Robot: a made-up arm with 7 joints. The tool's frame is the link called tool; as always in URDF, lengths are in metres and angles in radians.
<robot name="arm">
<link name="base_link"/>
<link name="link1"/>
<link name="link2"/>
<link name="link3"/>
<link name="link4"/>
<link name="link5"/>
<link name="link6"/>
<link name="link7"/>
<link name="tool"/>
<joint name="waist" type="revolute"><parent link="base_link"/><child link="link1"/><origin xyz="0.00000 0.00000 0.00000" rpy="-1.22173 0.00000 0.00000"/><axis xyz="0 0 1"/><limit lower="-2.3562" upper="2.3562" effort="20" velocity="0.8"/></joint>
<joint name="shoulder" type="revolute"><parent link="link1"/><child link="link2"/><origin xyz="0.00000 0.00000 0.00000" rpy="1.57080 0.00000 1.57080"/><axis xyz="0 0 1"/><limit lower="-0.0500" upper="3.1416" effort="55" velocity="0.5"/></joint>
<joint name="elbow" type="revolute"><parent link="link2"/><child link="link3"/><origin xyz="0.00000 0.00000 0.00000" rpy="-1.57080 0.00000 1.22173"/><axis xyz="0 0 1"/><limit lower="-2.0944" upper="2.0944" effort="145" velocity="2.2"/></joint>
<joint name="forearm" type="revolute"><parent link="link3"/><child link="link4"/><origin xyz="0.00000 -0.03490 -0.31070" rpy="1.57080 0.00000 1.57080"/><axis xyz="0 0 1"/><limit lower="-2.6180" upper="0.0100" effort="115" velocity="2.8"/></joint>
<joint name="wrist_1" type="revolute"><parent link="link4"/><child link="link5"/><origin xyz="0.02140 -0.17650 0.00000" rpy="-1.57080 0.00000 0.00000"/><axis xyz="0 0 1"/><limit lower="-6.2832" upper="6.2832" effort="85" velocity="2.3"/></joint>
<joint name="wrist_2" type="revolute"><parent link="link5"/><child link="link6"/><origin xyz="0.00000 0.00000 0.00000" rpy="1.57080 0.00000 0.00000"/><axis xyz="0 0 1"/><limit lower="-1.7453" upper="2.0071" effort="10" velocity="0.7"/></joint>
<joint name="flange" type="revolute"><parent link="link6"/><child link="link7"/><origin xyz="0.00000 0.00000 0.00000" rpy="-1.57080 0.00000 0.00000"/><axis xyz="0 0 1"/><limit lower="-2.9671" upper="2.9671" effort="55" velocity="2.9"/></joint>
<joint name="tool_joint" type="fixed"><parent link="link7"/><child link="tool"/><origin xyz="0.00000 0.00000 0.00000" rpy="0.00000 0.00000 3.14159"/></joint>
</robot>
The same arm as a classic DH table. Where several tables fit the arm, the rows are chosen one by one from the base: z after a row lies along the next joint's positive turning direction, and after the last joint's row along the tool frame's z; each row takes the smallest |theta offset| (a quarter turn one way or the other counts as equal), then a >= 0, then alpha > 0; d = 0 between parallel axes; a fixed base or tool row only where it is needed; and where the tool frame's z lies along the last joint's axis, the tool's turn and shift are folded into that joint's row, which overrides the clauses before.
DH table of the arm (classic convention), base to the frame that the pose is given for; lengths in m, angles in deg. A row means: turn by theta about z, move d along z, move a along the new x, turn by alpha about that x. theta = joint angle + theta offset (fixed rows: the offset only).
base (fixed): d 0.0000, theta offset 0.00, a 0.0000, alpha -70.00
waist: d 0.0000, theta offset 90.00, a 0.0000, alpha 90.00
shoulder: d 0.0000, theta offset 70.00, a 0.0000, alpha -90.00
elbow: d -0.3107, theta offset -90.00, a 0.0349, alpha -90.00
forearm: d 0.0000, theta offset 0.00, a -0.0214, alpha 90.00
wrist_1: d -0.1765, theta offset 0.00, a 0.0000, alpha -90.00
wrist_2: d 0.0000, theta offset 0.00, a 0.0000, alpha 90.00
flange: d 0.0000, theta offset 0.00, a 0.0000, alpha 0.00
Joint limits (deg, base to tool): -135.00..135.00 -2.86..180.00 -120.00..120.00 -150.00..0.57 -360.00..360.00 -100.00..115.00 -170.00..170.00

